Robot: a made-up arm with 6 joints.
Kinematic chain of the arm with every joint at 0, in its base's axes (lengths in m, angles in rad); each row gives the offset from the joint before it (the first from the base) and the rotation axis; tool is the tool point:
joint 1: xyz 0 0 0.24 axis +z
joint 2: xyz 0 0 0 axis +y
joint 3: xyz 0 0 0.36 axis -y
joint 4: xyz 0 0 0 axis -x
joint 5: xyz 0.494 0 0 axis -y
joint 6: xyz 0 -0.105 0 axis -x
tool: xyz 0 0 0
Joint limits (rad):
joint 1: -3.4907..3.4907
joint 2: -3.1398..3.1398
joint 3: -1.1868..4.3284
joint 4: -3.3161..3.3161
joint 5: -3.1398..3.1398
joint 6: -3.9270..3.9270
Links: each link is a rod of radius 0.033 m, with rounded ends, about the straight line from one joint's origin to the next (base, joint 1, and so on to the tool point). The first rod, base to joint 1, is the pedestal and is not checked.
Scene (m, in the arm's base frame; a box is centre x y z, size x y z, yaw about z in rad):
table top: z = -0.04
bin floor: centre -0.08 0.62 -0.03 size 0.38 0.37 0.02 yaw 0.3
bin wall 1: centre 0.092 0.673 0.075 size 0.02 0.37 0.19 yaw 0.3
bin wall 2: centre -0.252 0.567 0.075 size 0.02 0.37 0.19 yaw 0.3
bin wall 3: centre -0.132 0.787 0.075 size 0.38 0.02 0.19 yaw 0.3
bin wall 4: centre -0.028 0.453 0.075 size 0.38 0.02 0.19 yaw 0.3
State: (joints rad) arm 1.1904 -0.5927 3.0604 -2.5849 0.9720 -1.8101
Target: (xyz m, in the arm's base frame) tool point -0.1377 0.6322 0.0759
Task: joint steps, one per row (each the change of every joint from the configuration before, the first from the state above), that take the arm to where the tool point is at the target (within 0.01 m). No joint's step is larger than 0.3 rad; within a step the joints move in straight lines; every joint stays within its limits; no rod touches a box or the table.
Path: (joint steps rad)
1: 0.0490 0.1576 -0.2729 0.0315 0.0000 0.0000
2: 0.0490 0.1576 -0.2730 0.0315 0.0000 0.0000
3: 0.0491 0.1576 -0.2729 0.0315 0.0000 0.0000
4: 0.0490 0.1576 -0.2729 0.0314 0.0000 0.0000
5: 0.0490 0.1576 -0.2730 0.0315 0.0000 0.0000
6: 0.0490 0.1575 -0.2729 0.0315 0.0000 0.0000
7: 0.0490 0.1576 -0.2729 0.0315 0.0000 0.0000
8: 0.0491 0.1576 -0.2729 0.0315 0.0000 0.0000
9: 0.0490 0.1576 -0.2730 0.0315 0.0000 0.0000
10: 0.0490 0.1576 -0.2729 0.0314 0.0000 0.0000

